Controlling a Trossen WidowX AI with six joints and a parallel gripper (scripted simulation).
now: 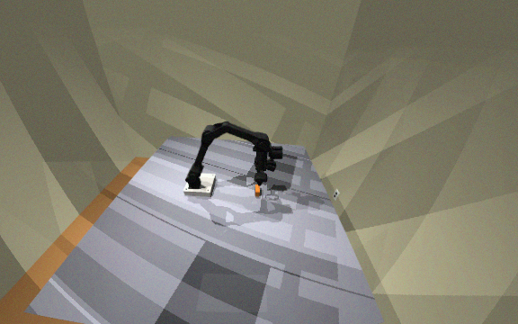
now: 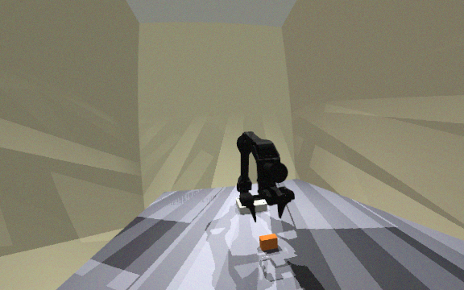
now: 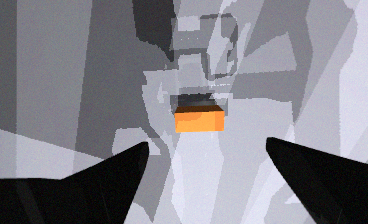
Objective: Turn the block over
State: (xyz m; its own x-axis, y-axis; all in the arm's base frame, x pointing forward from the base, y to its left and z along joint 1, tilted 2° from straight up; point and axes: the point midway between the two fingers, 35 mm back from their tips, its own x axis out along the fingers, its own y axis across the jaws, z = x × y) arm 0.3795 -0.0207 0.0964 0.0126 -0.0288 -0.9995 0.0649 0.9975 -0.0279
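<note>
Now: the block 10 mm behind my gripper tip and 90 mm below it.
</note>
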